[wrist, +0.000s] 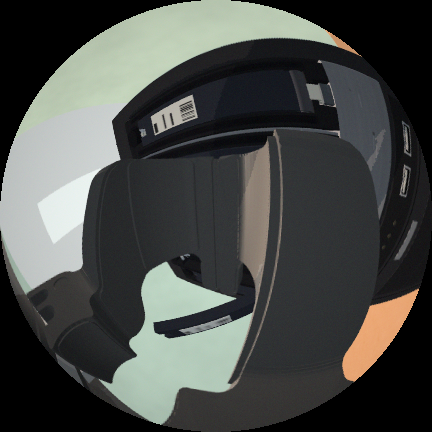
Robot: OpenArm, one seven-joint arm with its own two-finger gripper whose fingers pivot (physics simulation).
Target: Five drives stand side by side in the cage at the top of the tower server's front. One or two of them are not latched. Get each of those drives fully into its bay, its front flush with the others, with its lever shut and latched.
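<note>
The black drive cage [250, 49] of the tower server runs across the upper part of the wrist view. A dark drive front [245, 97] with a white barcode label lies along its near edge, its lever lying flat against it beside a pale latch piece. My gripper [226, 227] is shut, with no drive or lever seen between its fingers, and stands close in front of the cage. It hides most of the other drives. Below the fingers, a dark bar with a pale label [207, 325] sticks out from the cage side, seemingly a swung-out lever; its root is hidden behind the finger.
A grey panel [362, 110] joins the cage on the right. Beyond it the black server front carries two ports [406, 139] and a pale strip [406, 241]. A shiny light grey surface [45, 150] is at the left, and an orange surface [387, 340] shows at the lower right.
</note>
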